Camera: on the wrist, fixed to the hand. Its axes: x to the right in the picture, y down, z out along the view.
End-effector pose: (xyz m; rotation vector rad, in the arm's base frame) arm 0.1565 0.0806 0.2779 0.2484 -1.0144 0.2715
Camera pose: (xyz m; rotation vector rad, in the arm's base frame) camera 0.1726 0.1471 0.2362 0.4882 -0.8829 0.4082
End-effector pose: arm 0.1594 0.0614 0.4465 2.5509 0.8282 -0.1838
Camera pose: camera 0.1735 0.0373 0.5216 2.8304 0.9091 -0.1983
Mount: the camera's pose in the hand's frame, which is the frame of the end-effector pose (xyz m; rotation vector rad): -0.0206 0.0538 -0.0557 0.2761 0.0919 -0.0130
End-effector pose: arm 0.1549 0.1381 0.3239 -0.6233 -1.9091 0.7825
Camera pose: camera 0.2189 0.1739 0.2916 -0.4669 -1.6820 0.9718
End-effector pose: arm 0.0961 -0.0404 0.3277 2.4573 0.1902 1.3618
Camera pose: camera 0.0359 -0.0844 0.3571 2.6074 0.4425 1.5343
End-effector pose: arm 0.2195 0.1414 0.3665 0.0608 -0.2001 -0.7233
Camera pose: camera 0.2507 0.1946 0.3153 0.3580 -0.2107 -0.7005
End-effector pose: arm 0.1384 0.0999 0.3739 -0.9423 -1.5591 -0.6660
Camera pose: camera 0.2141 0.0773 0.3608 -0.6866 -1.5300 -0.4807
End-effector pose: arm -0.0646 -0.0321 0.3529 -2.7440 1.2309 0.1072
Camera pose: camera -0.1179 -0.0606 0.4055 -2.5411 1.1518 -0.1790
